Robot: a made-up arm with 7 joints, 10 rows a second.
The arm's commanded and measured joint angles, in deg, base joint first. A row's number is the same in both.
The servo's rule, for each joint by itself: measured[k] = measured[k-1] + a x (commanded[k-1-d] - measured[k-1]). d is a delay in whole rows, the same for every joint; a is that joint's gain. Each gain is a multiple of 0.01, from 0.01 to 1. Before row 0 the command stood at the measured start. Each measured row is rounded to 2 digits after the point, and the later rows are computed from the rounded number. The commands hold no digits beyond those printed.
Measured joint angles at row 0:
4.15 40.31 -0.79 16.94 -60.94 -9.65 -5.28
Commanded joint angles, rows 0 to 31:
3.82 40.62 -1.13 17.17 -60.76 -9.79 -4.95
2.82 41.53 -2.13 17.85 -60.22 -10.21 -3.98
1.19 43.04 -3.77 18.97 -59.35 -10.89 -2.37
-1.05 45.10 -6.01 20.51 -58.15 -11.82 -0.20
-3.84 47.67 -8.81 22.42 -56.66 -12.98 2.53
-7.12 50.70 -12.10 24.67 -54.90 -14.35 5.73
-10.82 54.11 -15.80 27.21 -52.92 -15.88 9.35
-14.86 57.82 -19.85 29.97 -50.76 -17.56 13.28
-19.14 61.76 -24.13 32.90 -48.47 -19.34 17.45
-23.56 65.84 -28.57 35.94 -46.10 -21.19 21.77
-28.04 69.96 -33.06 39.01 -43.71 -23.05 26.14
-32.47 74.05 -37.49 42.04 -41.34 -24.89 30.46
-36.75 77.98 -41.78 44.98 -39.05 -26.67 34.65
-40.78 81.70 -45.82 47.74 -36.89 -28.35 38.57
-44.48 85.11 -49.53 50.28 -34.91 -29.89 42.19
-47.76 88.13 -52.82 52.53 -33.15 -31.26 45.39
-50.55 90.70 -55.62 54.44 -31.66 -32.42 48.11
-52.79 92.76 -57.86 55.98 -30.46 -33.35 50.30
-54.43 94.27 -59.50 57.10 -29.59 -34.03 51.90
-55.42 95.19 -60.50 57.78 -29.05 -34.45 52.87
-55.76 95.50 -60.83 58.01 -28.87 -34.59 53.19
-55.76 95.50 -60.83 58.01 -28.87 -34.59 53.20
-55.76 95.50 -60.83 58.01 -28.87 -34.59 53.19
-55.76 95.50 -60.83 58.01 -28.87 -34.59 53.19
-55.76 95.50 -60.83 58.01 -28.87 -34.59 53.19
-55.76 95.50 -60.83 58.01 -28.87 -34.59 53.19
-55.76 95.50 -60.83 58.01 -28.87 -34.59 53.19
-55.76 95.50 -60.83 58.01 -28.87 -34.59 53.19
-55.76 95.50 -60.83 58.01 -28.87 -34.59 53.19
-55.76 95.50 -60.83 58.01 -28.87 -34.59 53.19
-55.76 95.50 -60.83 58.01 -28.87 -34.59 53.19
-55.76 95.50 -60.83 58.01 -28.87 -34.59 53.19
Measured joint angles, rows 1 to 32:
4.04 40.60 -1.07 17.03 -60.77 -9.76 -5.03
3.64 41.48 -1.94 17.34 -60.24 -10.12 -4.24
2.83 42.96 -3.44 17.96 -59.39 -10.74 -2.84
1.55 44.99 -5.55 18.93 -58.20 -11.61 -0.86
-0.23 47.54 -8.22 20.26 -56.72 -12.72 1.68
-2.50 50.54 -11.40 21.94 -54.97 -14.04 4.72
-5.25 53.93 -15.01 23.94 -53.00 -15.53 8.19
-8.42 57.63 -18.98 26.23 -50.85 -17.17 12.01
-11.96 61.55 -23.20 28.76 -48.57 -18.93 16.09
-15.79 65.63 -27.60 31.49 -46.20 -20.76 20.35
-19.83 69.74 -32.08 34.35 -43.81 -22.61 24.69
-24.00 73.83 -36.52 37.27 -41.44 -24.46 29.02
-28.21 77.77 -40.83 40.20 -39.15 -26.25 33.24
-32.36 81.50 -44.92 43.07 -36.98 -27.95 37.24
-36.36 84.93 -48.70 45.81 -34.99 -29.52 40.95
-40.12 87.97 -52.08 48.36 -33.22 -30.93 44.28
-43.56 90.56 -54.98 50.67 -31.72 -32.14 47.15
-46.61 92.65 -57.34 52.69 -30.51 -33.12 49.51
-49.19 94.19 -59.11 54.37 -29.63 -33.86 51.30
-51.25 95.14 -60.25 55.67 -29.07 -34.34 52.48
-52.74 95.48 -60.73 56.56 -28.88 -34.54 53.01
-53.74 95.50 -60.81 57.11 -28.87 -34.58 53.15
-54.41 95.50 -60.83 57.45 -28.87 -34.59 53.18
-54.86 95.50 -60.83 57.66 -28.87 -34.59 53.19
-55.16 95.50 -60.83 57.79 -28.87 -34.59 53.19
-55.36 95.50 -60.83 57.87 -28.87 -34.59 53.19
-55.49 95.50 -60.83 57.92 -28.87 -34.59 53.19
-55.58 95.50 -60.83 57.95 -28.87 -34.59 53.19
-55.64 95.50 -60.83 57.97 -28.87 -34.59 53.19
-55.68 95.50 -60.83 57.99 -28.87 -34.59 53.19
-55.71 95.50 -60.83 58.00 -28.87 -34.59 53.19
-55.73 95.50 -60.83 58.00 -28.87 -34.59 53.19
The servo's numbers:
d 0
a 0.33 0.95 0.82 0.38 0.96 0.81 0.75

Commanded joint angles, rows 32 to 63:
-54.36 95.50 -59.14 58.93 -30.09 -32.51 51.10
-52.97 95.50 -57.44 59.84 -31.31 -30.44 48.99
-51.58 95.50 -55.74 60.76 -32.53 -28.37 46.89
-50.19 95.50 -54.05 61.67 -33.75 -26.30 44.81
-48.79 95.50 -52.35 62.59 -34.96 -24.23 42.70
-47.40 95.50 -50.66 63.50 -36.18 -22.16 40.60
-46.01 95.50 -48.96 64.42 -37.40 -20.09 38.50
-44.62 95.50 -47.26 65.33 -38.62 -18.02 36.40
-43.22 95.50 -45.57 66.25 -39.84 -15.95 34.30
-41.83 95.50 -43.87 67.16 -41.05 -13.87 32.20
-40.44 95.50 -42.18 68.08 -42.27 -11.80 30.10
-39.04 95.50 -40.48 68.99 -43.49 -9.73 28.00
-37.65 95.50 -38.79 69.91 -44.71 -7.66 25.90
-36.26 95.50 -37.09 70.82 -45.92 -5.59 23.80
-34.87 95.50 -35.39 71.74 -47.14 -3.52 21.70
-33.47 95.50 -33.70 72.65 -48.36 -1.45 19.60
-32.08 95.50 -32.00 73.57 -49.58 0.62 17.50
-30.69 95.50 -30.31 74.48 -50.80 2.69 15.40
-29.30 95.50 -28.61 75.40 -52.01 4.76 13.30
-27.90 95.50 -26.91 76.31 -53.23 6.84 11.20
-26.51 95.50 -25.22 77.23 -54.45 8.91 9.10
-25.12 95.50 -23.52 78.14 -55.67 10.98 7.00
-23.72 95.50 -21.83 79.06 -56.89 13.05 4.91
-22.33 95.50 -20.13 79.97 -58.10 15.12 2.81
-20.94 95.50 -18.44 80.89 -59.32 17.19 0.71
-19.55 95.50 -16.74 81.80 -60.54 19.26 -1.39
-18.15 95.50 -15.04 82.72 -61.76 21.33 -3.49
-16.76 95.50 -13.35 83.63 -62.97 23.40 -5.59
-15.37 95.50 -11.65 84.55 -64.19 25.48 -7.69
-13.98 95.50 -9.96 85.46 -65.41 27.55 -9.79
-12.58 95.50 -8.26 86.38 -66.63 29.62 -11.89
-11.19 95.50 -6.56 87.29 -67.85 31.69 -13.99
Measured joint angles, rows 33 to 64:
-55.28 95.50 -59.44 58.35 -30.04 -32.91 51.62
-54.52 95.50 -57.80 58.92 -31.26 -30.91 49.65
-53.55 95.50 -56.11 59.62 -32.48 -28.85 47.58
-52.44 95.50 -54.42 60.40 -33.70 -26.78 45.50
-51.24 95.50 -52.72 61.23 -34.91 -24.71 43.40
-49.97 95.50 -51.03 62.09 -36.13 -22.64 41.30
-48.66 95.50 -49.33 62.98 -37.35 -20.57 39.20
-47.33 95.50 -47.63 63.87 -38.57 -18.50 37.10
-45.97 95.50 -45.94 64.77 -39.79 -16.43 35.00
-44.60 95.50 -44.24 65.68 -41.00 -14.36 32.90
-43.23 95.50 -42.55 66.59 -42.22 -12.29 30.80
-41.85 95.50 -40.85 67.50 -43.44 -10.22 28.70
-40.46 95.50 -39.16 68.42 -44.66 -8.15 26.60
-39.07 95.50 -37.46 69.33 -45.87 -6.08 24.50
-37.68 95.50 -35.76 70.25 -47.09 -4.01 22.40
-36.29 95.50 -34.07 71.16 -48.31 -1.94 20.30
-34.90 95.50 -32.37 72.08 -49.53 0.13 18.20
-33.51 95.50 -30.68 72.99 -50.75 2.20 16.10
-32.12 95.50 -28.98 73.91 -51.96 4.27 14.00
-30.73 95.50 -27.28 74.82 -53.18 6.35 11.90
-29.34 95.50 -25.59 75.74 -54.40 8.42 9.80
-27.95 95.50 -23.89 76.65 -55.62 10.49 7.70
-26.55 95.50 -22.20 77.57 -56.84 12.56 5.61
-25.16 95.50 -20.50 78.48 -58.05 14.63 3.51
-23.77 95.50 -18.81 79.40 -59.27 16.70 1.41
-22.38 95.50 -17.11 80.31 -60.49 18.77 -0.69
-20.98 95.50 -15.41 81.23 -61.71 20.84 -2.79
-19.59 95.50 -13.72 82.14 -62.92 22.91 -4.89
-18.20 95.50 -12.02 83.06 -64.14 24.99 -6.99
-16.81 95.50 -10.33 83.97 -65.36 27.06 -9.09
-15.41 95.50 -8.63 84.89 -66.58 29.13 -11.19
-14.02 95.50 -6.93 85.80 -67.80 31.20 -13.29

